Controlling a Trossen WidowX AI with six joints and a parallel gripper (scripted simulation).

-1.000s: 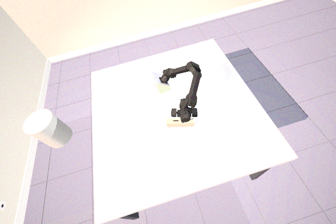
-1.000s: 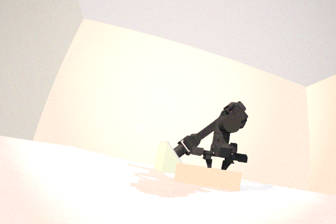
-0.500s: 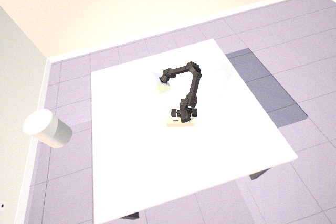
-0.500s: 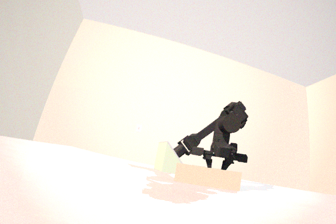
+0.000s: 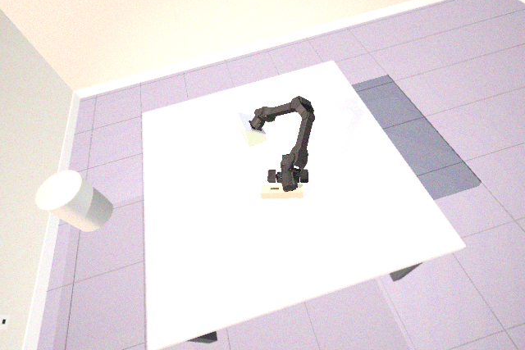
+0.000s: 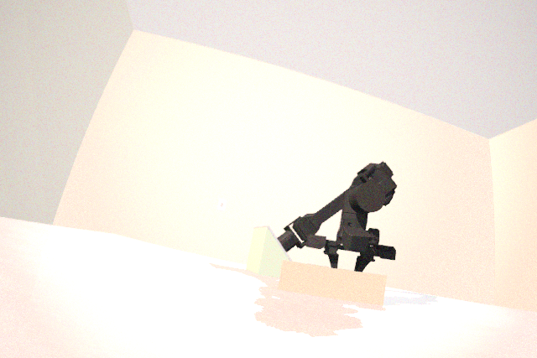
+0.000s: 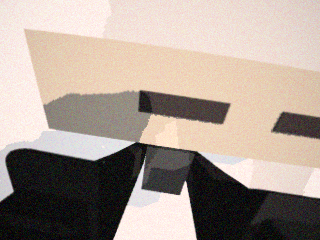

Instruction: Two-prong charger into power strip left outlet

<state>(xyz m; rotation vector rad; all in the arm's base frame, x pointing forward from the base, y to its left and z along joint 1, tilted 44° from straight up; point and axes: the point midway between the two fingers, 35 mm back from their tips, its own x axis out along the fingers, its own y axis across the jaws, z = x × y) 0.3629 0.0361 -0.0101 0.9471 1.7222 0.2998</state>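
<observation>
Right now the two-prong charger is 2 cm ahead of my gripper tip, 1 cm to the right of it and 1 cm above it.
</observation>
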